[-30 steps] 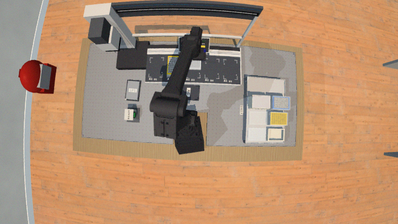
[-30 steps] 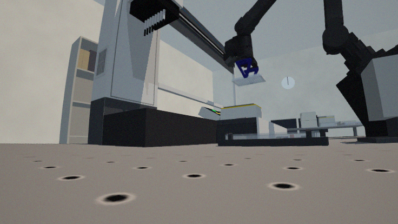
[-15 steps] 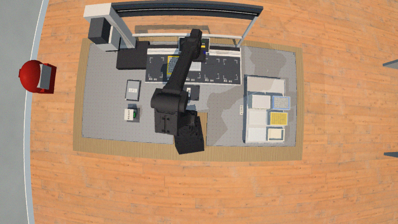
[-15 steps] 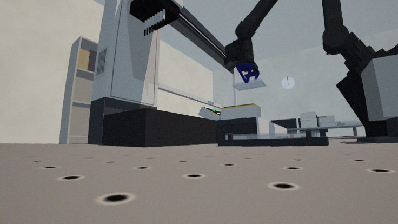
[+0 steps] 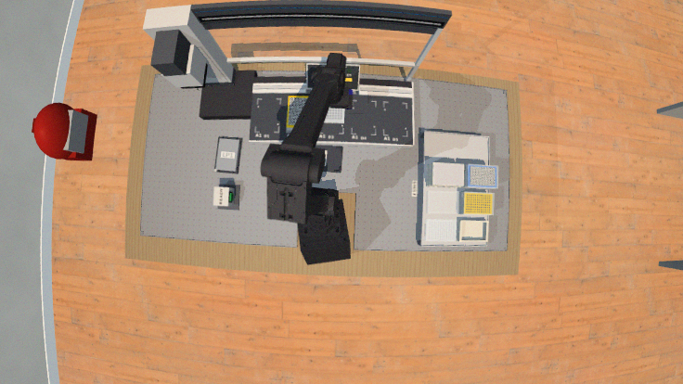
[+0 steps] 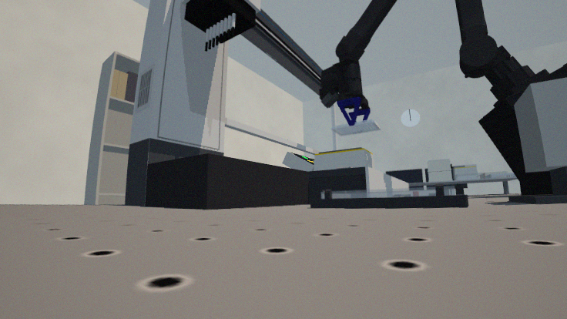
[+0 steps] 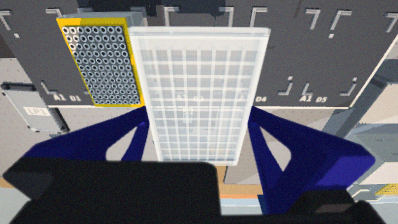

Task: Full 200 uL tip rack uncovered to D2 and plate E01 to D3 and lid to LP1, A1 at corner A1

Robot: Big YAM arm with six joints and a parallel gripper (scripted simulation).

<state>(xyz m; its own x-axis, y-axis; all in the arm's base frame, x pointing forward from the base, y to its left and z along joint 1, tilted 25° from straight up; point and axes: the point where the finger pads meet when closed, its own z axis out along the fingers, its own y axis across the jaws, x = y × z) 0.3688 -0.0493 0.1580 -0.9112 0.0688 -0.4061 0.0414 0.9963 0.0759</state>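
The yellow tip rack lies 12 cm to the left of my hand and 12 cm below it. Also, from my hand: regrip nest RG 22 cm below, 16 cm behind, 3 cm to the left; then shelf label 33 cm to the right, 28 cm behind, 22 cm below; then sample plate 1 cm below.
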